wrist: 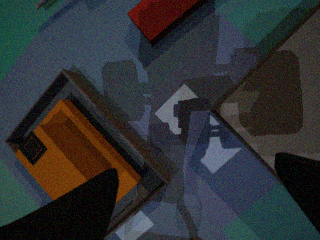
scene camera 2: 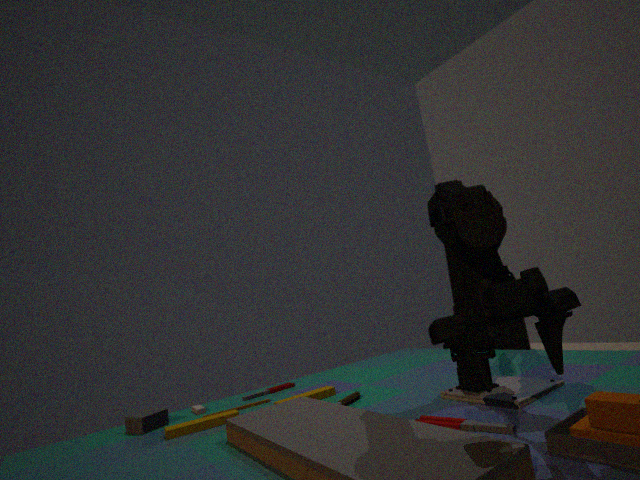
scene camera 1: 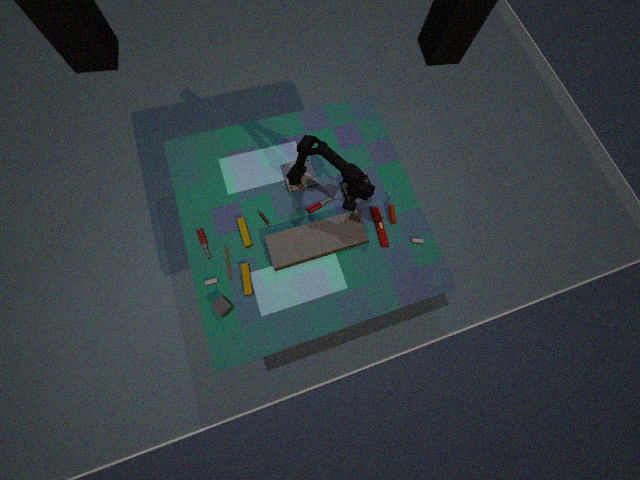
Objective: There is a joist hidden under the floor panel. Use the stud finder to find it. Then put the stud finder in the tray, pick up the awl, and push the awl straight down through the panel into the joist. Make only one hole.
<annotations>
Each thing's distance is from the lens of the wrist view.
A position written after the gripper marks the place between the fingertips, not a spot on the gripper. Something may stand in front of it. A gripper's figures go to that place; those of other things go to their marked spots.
gripper (wrist: 195,168): 11 cm
orange stud finder (wrist: 66,149): 19 cm
</annotations>
